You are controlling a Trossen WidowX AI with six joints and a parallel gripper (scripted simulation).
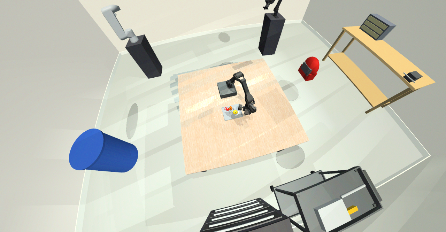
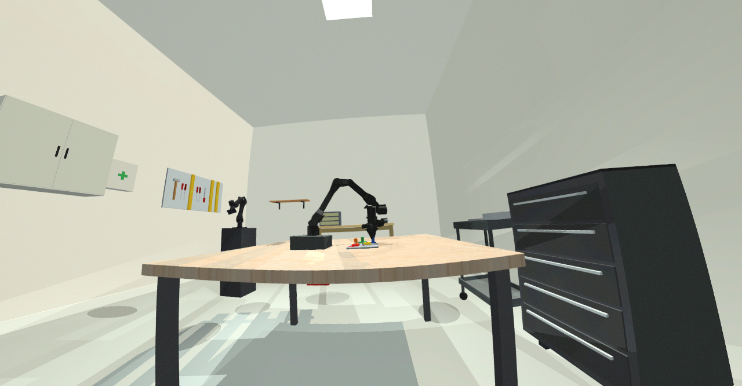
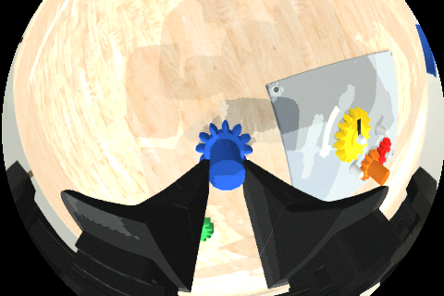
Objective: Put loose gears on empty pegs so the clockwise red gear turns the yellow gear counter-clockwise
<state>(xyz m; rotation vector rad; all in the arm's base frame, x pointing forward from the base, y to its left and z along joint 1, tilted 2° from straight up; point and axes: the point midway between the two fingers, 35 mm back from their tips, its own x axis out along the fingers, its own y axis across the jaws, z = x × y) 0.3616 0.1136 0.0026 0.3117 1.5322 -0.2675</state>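
Now: the orange gear 90 mm behind my gripper tip and 160 mm to the right of it. Round my gripper tip: green gear: 80 mm behind, 70 mm to the left, 10 mm below; grey board: 40 mm behind, 150 mm to the right, 20 mm below; blue gear: 10 mm below.
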